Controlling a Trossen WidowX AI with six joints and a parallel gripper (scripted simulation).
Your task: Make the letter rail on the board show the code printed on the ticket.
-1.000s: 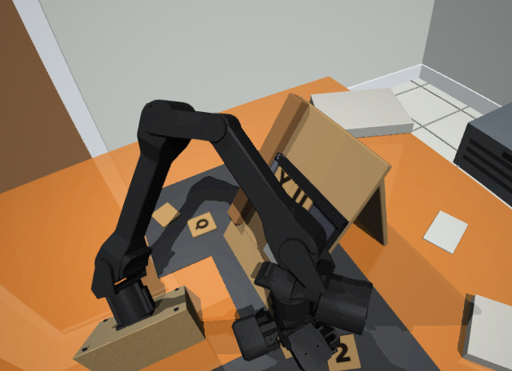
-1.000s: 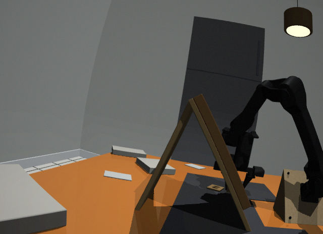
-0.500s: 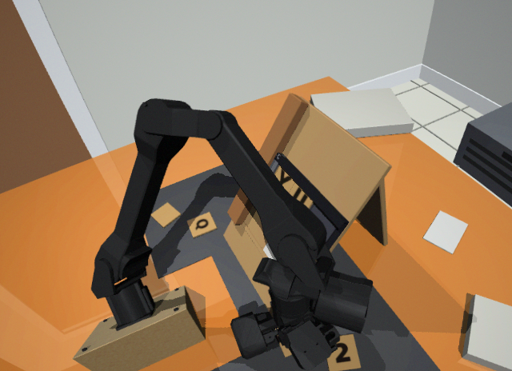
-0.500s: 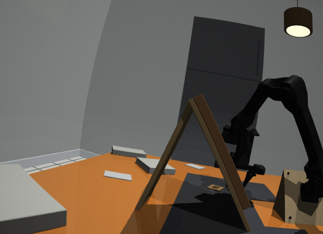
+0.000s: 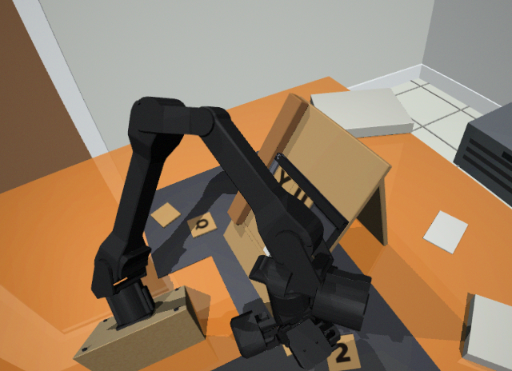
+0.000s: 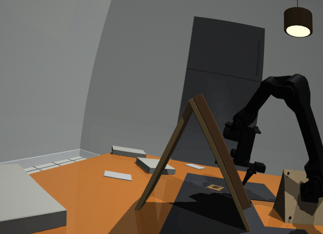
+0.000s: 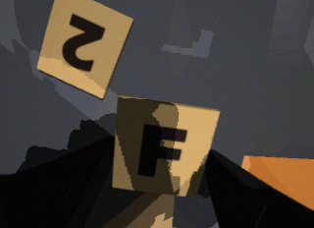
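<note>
The white ticket lies 50 mm ahead of my gripper tip, 130 mm to the left of it and 60 mm above it. The rest, counted from my gripper tip: f tile right at my gripper tip; then letter tile 140 mm behind, 420 mm to the left, 30 mm below; then grey mat 40 mm behind, 140 mm to the left, 40 mm below.
</note>
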